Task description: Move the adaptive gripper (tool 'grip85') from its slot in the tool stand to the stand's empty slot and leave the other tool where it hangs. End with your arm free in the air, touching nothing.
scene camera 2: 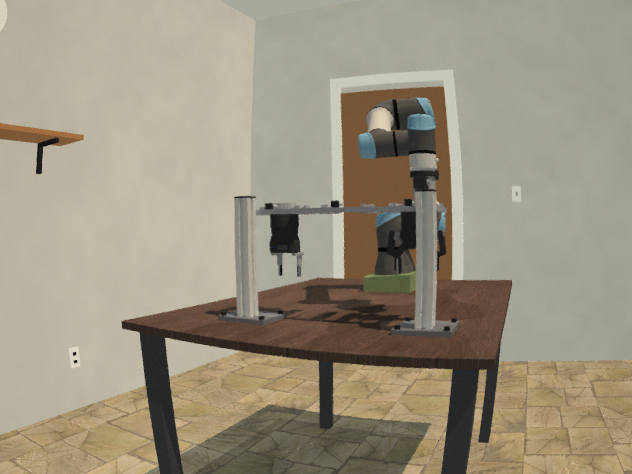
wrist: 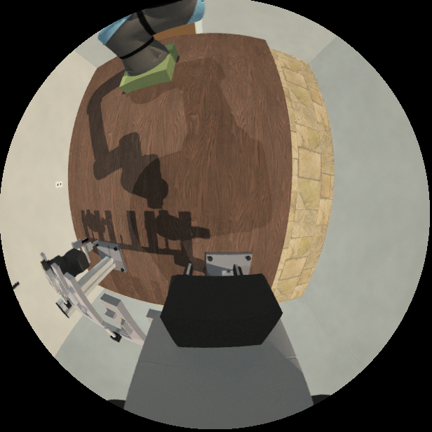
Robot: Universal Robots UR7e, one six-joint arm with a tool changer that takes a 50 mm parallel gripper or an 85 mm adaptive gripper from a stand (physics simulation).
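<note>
The adaptive gripper hangs at the right end of the stand's rail, partly hidden by the right post. Its black fingers are wide apart and hold nothing. The arm's flange with its black coupling is upright directly above that slot. The post hides the space between them, so I cannot tell whether they touch. In the wrist view a black block covers that slot, and two grey tips show beyond it. The other tool hangs in the left slot. The middle slot holds no tool.
The stand's left post and right post rise from plates on the brown table. The arm's base stands on a green block behind the stand. A shelf is on the left wall.
</note>
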